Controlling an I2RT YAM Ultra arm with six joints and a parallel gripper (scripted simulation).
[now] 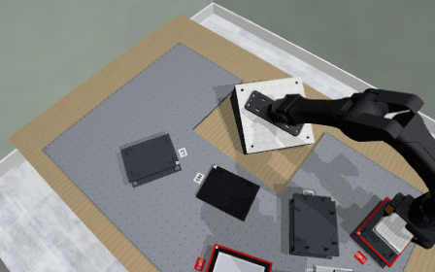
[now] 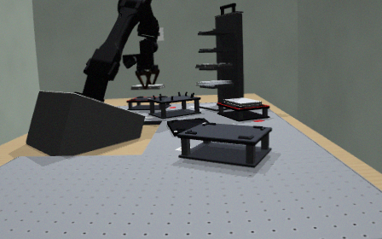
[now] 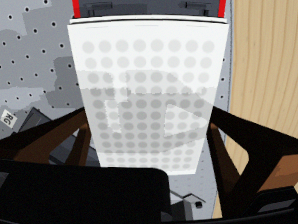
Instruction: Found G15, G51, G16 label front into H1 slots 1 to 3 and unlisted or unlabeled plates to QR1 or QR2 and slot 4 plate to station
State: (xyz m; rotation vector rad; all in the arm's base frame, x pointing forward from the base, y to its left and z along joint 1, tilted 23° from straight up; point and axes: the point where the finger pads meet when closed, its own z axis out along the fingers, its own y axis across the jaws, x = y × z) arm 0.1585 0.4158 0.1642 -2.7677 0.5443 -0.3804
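Now: hand 60 mm above the red-bordered quarantine nest. Round my hand: flat black pad: 120 mm ahead, 460 mm to the right, 90 mm below; then N6 deck label: 120 mm ahead, 560 mm to the right, 90 mm below; then plate hotel H1: 340 mm ahead, 90 mm to the right, 100 mm above.
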